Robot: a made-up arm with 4 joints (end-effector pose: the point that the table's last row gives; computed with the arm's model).
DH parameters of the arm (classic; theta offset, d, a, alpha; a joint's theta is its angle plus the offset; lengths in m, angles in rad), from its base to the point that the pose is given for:
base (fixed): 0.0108 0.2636 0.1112 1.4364
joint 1: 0 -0.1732 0.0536 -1.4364
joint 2: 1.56 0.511 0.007 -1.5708
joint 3: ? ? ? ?
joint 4: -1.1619 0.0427 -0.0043 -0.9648
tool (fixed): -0.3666 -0.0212 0 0
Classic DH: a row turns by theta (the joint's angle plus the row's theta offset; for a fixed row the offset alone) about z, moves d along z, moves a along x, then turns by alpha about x.
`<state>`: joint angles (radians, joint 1 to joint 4).
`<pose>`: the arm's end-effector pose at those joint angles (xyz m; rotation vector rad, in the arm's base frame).
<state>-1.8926 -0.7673 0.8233 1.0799</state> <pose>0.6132 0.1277 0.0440 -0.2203 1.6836 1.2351</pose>
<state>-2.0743 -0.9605 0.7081 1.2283</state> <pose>0.5644 0.1164 -0.0513 -0.1126 1.8657 1.0847</pose>
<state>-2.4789 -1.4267 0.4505 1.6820</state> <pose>0.3918 0.0923 -0.2198 0.0454 2.1296 0.8030</pose>
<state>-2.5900 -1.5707 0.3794 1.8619</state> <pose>0.3314 0.0862 -0.2521 0.0969 2.1590 0.7556</pose>
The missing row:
joint 3: -0.2031 0.067 -0.0006 1.5766
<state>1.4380 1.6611 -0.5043 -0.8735</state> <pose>-0.3838 0.0430 0.4089 -1.0513 -1.3818 0.6572</pose>
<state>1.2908 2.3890 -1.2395 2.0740</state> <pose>-0.3582 0.1107 0.4962 -1.2475 -0.1901 -2.4451</pose>
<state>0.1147 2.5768 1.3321 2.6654</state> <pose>0.1352 0.1055 0.7557 0.2310 -0.0619 -0.9410</pose>
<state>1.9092 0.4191 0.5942 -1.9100</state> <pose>-0.3802 0.0543 0.0468 0.5829 -1.3063 -1.7810</pose>
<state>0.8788 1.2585 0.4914 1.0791</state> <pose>-0.2807 0.1016 0.6138 1.3942 1.7012 -2.2287</pose>
